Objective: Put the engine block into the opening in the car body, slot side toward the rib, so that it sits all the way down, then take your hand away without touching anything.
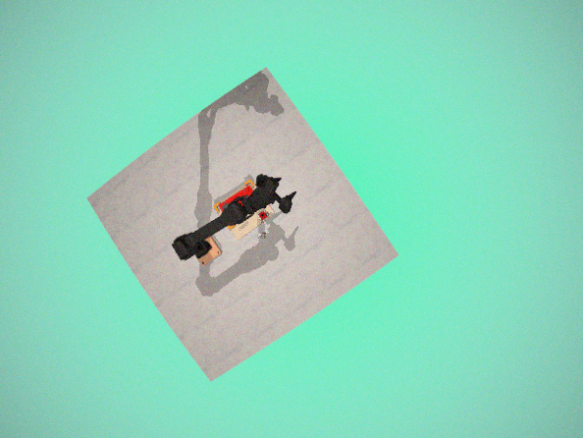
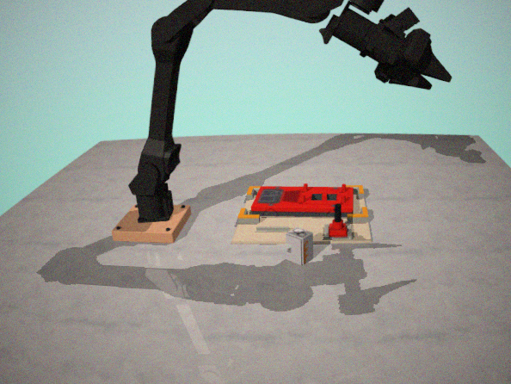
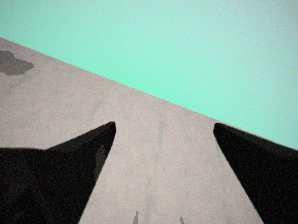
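Now: the grey engine block 27 cm behind my gripper tip, 5 cm to the right of it and 25 cm below it. From my gripper tip the other things lie so: beige baseplate: 23 cm behind, 12 cm to the left, 27 cm below; black upright peg: 19 cm behind, 2 cm to the left, 24 cm below.
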